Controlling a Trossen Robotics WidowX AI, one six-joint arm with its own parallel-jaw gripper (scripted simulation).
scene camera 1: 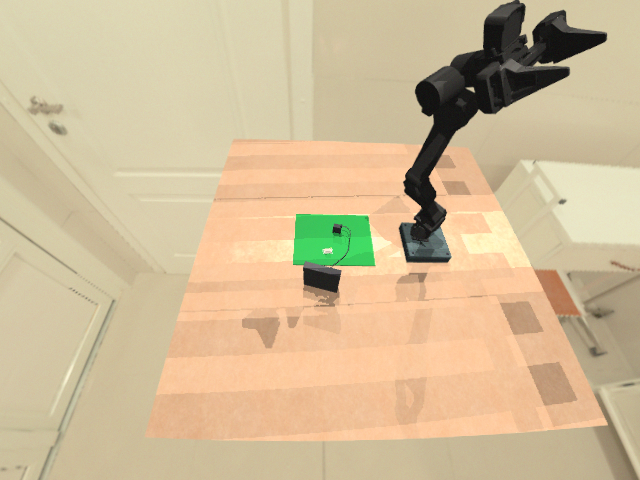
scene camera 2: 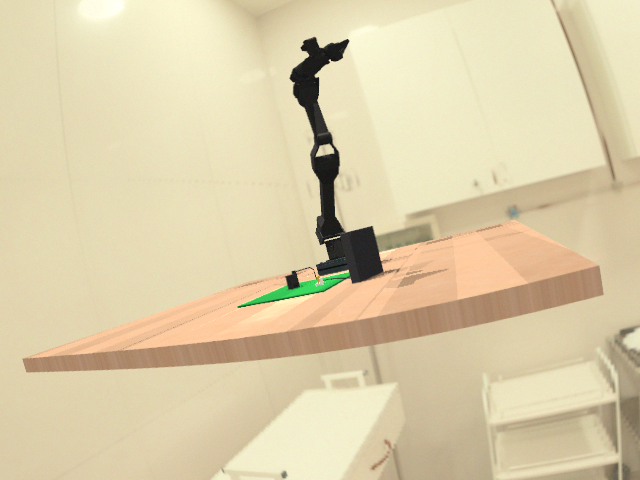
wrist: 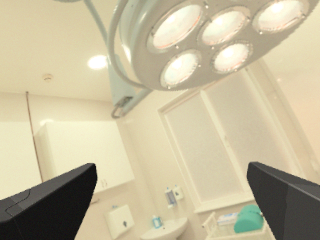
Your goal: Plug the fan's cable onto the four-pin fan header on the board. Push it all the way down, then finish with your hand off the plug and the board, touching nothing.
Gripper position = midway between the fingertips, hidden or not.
The gripper (scene camera 1: pixel 588 54) is open, holding nothing. Further things: a black fan box (scene camera 2: pixel 360 247) and a green board (scene camera 1: pixel 313 232).
The gripper is seen too in scene camera 2 (scene camera 2: pixel 343 41) and in the wrist view (wrist: pixel 172 171). The black fan box is seen too in scene camera 1 (scene camera 1: pixel 314 275). The green board is seen too in scene camera 2 (scene camera 2: pixel 307 288).
